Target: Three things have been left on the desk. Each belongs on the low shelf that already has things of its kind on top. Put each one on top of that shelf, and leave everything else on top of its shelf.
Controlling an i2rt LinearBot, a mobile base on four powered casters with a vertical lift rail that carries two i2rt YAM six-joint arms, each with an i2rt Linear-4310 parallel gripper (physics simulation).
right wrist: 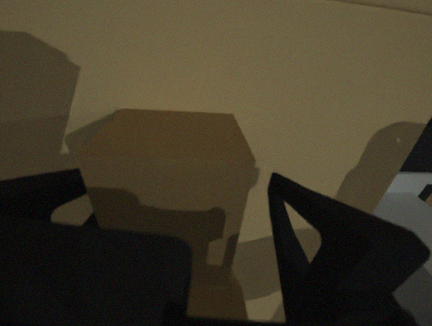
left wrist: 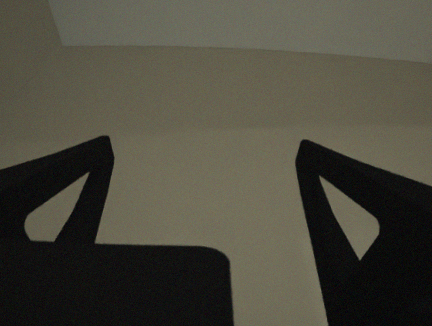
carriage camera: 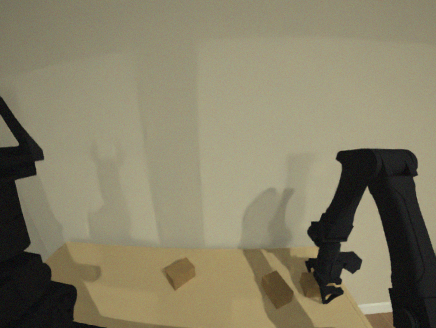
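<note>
Three plain brown boxes lie on the desk. One box is left of the middle in the carriage view. A second box is right of the middle. The third box is at the right, partly hidden by my right gripper. That gripper is open, with its fingers apart on either side of this box; a gap shows at the right finger. My left gripper is open and empty, raised high and facing the wall. The low shelves do not show.
A pale wall stands behind the desk. My left arm fills the left edge of the carriage view. My right arm reaches down over the desk's right end, where some floor shows. Arm shadows cross the desk and wall.
</note>
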